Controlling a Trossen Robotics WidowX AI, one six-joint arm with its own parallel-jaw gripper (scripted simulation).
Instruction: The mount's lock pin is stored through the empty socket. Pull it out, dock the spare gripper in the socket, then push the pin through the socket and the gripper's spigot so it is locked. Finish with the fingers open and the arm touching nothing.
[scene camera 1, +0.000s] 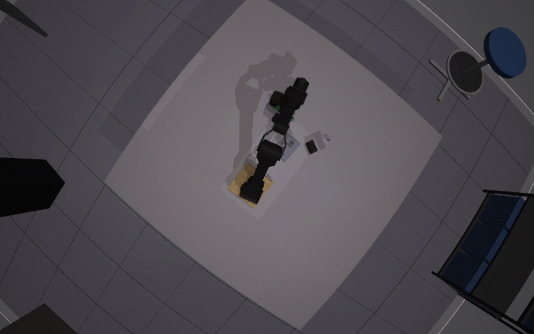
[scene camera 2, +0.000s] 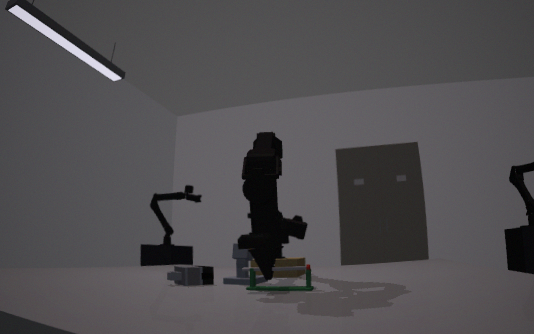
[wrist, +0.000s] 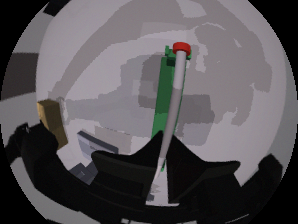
Labels:
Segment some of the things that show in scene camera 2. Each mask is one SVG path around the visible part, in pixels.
The gripper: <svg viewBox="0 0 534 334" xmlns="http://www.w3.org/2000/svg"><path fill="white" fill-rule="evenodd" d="M250 209L250 214L247 214L248 218L251 218L252 233L241 235L238 239L238 249L249 249L249 253L252 255L265 279L271 280L274 273L272 267L275 267L276 256L284 248L284 246L278 246L277 244L289 243L289 236L304 239L307 223L302 222L302 216L295 215L293 219L282 217L282 212L279 214L277 207Z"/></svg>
A spare gripper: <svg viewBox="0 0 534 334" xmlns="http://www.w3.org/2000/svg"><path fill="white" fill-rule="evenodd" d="M167 280L174 280L174 284L213 285L214 267L174 266L175 272L168 271Z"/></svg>

